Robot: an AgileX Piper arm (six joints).
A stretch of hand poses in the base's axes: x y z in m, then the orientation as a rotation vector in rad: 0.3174 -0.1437 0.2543 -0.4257 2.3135 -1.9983; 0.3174 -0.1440 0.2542 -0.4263 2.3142 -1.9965; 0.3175 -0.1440 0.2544 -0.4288 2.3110 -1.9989; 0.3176 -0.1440 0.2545 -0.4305 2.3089 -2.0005; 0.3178 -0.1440 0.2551 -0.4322 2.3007 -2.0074; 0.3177 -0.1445 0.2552 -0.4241 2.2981 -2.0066; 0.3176 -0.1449 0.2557 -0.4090 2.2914 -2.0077; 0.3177 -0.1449 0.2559 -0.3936 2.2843 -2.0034; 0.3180 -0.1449 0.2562 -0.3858 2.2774 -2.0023; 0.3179 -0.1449 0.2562 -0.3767 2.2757 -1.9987; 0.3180 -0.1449 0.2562 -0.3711 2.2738 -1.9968; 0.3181 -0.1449 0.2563 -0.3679 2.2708 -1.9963; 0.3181 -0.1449 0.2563 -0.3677 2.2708 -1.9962; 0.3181 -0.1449 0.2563 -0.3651 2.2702 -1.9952
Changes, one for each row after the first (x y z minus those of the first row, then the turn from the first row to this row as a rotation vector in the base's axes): 0.0000 -0.0003 -0.0001 0.0012 0.0000 0.0006; 0.0001 -0.0003 0.0001 -0.0013 0.0004 0.0024; 0.0002 -0.0003 0.0002 -0.0029 0.0007 0.0036; 0.0004 -0.0003 0.0008 -0.0095 -0.0003 0.0059; 0.0003 -0.0008 0.0009 -0.0096 -0.0064 0.0045; 0.0002 -0.0012 0.0014 -0.0119 -0.0176 0.0017; 0.0003 -0.0012 0.0016 -0.0112 -0.0313 0.0013; 0.0006 -0.0012 0.0019 -0.0125 -0.0397 0.0025; 0.0005 -0.0012 0.0019 -0.0107 -0.0468 0.0012; 0.0006 -0.0012 0.0019 -0.0100 -0.0515 0.0008; 0.0007 -0.0012 0.0020 -0.0106 -0.0551 0.0014; 0.0007 -0.0012 0.0020 -0.0105 -0.0552 0.0013; 0.0007 -0.0012 0.0020 -0.0101 -0.0573 0.0010
